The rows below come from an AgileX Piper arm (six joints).
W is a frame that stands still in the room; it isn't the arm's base.
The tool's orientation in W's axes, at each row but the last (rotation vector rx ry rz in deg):
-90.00, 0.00, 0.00
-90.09, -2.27, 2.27
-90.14, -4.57, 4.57
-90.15, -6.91, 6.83
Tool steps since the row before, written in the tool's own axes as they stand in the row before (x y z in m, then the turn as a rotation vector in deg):
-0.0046, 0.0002, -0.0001, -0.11, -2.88, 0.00
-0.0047, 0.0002, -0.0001, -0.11, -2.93, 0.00
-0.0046, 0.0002, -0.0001, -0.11, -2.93, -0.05
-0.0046, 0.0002, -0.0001, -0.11, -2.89, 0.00
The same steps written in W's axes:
-0.0046, -0.0001, -0.0002, -0.11, 0.00, 2.88
-0.0047, -0.0003, -0.0002, -0.11, 0.00, 2.93
-0.0046, -0.0006, -0.0002, -0.10, -0.05, 2.93
-0.0045, -0.0008, -0.0002, -0.11, 0.00, 2.89

